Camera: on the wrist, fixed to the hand. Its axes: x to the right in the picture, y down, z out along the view.
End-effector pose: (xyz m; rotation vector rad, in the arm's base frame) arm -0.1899 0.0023 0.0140 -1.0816 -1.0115 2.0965
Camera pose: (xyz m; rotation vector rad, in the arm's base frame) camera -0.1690 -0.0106 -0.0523 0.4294 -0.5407 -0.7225
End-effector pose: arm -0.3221 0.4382 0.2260 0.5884 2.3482 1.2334
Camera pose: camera -0.3393 0.4469 0.2941 -2.5236 0.7877 -0.6229
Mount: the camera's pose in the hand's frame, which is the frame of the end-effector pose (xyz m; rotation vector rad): 0.0074 0.0587 -0.0388 -0.2473 -0.7407 3.0270
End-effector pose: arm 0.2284 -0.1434 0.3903 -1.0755 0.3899 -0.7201
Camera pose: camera 0.2299 -0.1575 0.3210 0.0789 0.8488 2.3124
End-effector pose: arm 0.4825 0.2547 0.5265 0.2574 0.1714 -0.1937
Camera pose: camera 0.4965 0.3196 0.5019 -0.0497 -1.0123 2.6941
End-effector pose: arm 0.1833 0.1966 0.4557 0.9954 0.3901 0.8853
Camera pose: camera 0.1354 0.2386 0.4865 -0.5638 1.7356 -1.7246
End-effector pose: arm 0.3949 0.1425 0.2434 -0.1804 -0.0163 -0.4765
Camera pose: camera 0.4273 0.1835 0.1957 -0.3883 -0.3426 2.6337
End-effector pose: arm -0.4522 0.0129 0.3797 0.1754 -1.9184 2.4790
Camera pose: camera -0.4670 0.0350 0.3141 0.8351 0.2511 0.1125
